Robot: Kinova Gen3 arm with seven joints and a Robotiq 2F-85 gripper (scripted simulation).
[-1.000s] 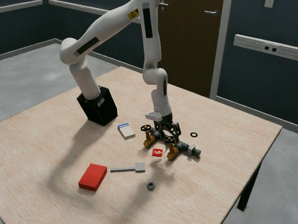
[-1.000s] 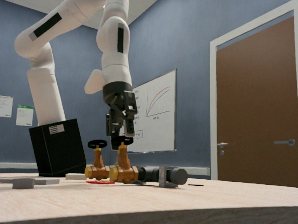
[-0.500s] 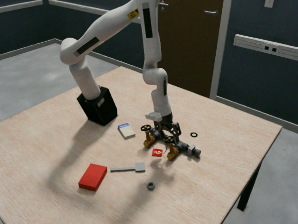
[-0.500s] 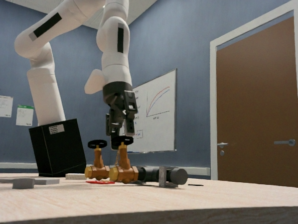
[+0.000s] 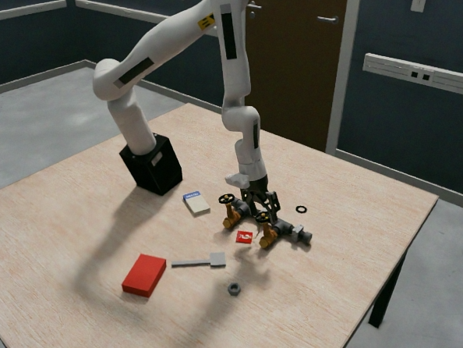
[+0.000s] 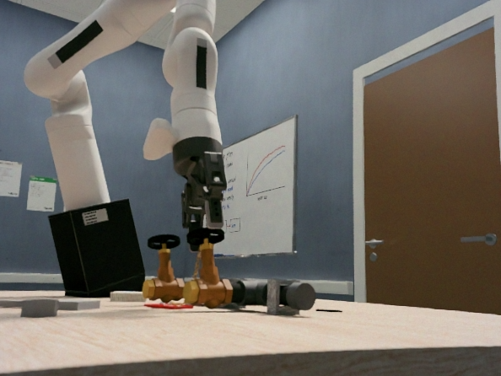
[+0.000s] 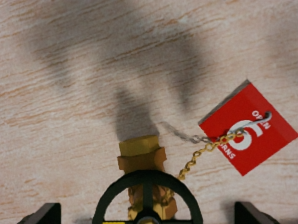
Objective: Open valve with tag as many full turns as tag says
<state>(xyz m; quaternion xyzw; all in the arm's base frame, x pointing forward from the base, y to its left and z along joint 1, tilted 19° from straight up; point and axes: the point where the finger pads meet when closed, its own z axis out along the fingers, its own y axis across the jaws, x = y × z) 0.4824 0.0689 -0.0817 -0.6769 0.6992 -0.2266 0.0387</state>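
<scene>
The red tag lies 60 mm behind my hand, 30 mm to the right of it and 100 mm below it. Round my hand: red block (130 mm behind, 350 mm to the right, 80 mm below); white card box (290 mm behind, 30 mm to the right, 90 mm below); grey t-shaped tool (60 mm behind, 190 mm to the right, 90 mm below).
</scene>
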